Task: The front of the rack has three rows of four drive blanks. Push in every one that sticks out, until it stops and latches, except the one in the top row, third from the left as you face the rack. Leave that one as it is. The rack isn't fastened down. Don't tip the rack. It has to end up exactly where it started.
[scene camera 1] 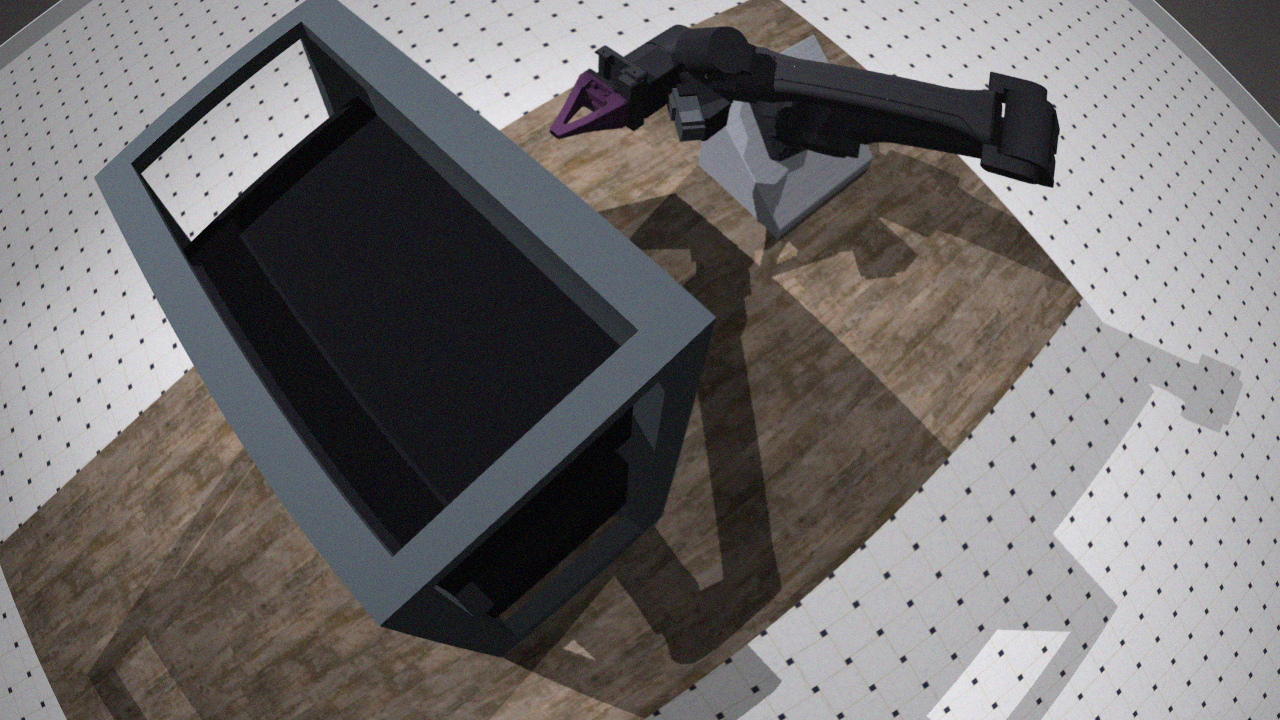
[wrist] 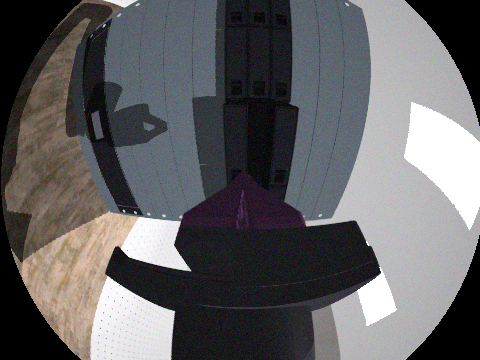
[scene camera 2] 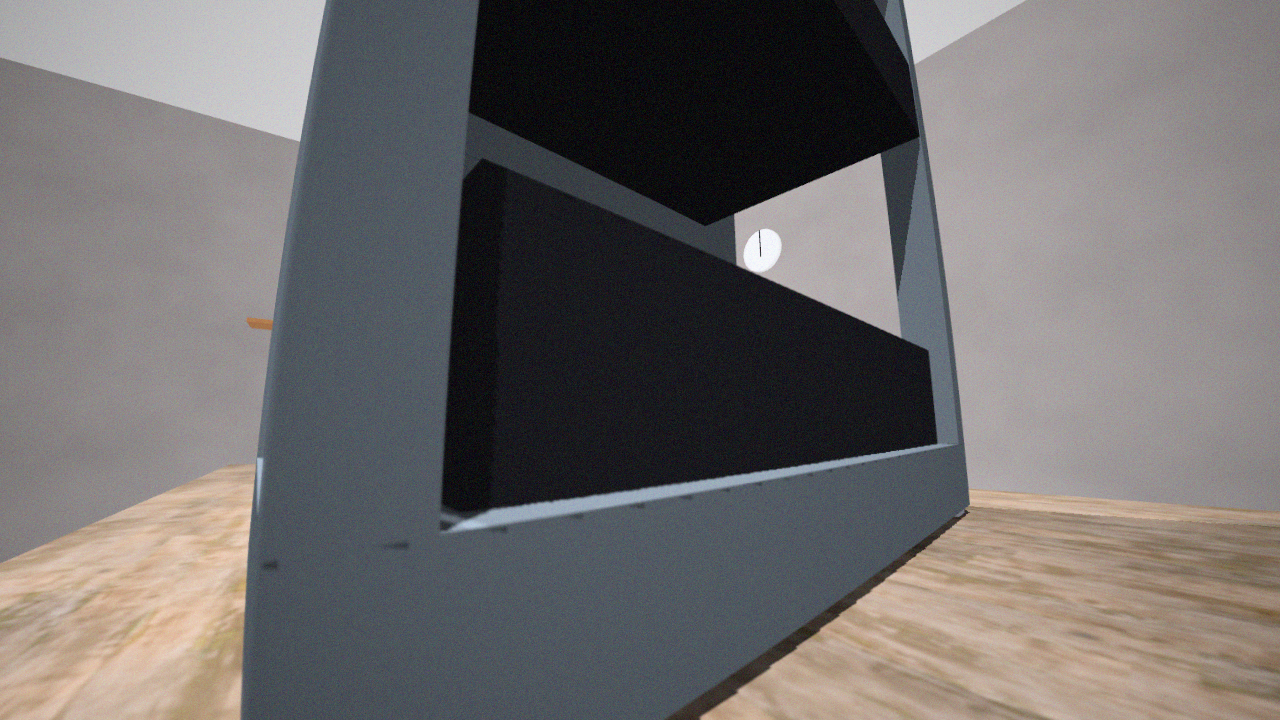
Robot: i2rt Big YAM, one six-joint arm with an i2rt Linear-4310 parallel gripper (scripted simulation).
Path:
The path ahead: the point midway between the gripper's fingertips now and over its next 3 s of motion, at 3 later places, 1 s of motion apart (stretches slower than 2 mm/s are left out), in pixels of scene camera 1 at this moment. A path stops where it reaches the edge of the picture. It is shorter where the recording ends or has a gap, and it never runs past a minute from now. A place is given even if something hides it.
My gripper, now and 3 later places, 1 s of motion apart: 553, 134; 504, 170; 491, 181; 472, 196

